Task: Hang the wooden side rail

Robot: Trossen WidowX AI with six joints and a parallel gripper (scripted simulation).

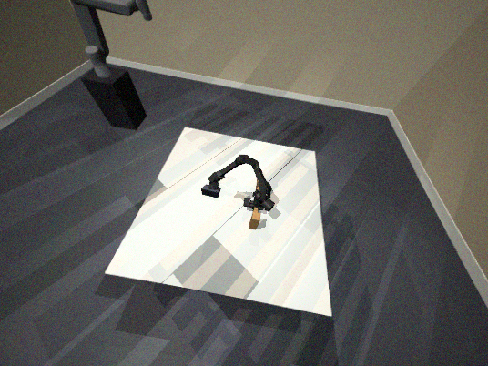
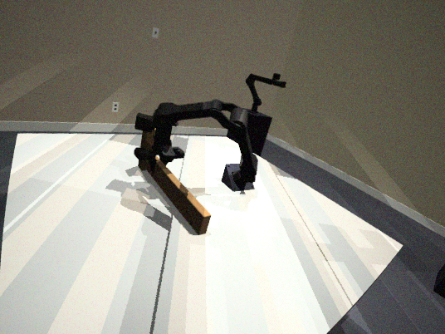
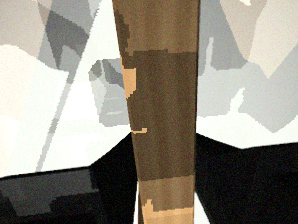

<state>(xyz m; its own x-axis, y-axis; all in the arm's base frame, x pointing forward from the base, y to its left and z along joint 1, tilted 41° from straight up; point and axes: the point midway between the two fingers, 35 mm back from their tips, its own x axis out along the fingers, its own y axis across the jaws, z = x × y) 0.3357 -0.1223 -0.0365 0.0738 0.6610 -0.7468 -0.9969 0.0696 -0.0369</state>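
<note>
My gripper tip is now 11 cm to the left of the headboard post and 5 cm below it.
</note>
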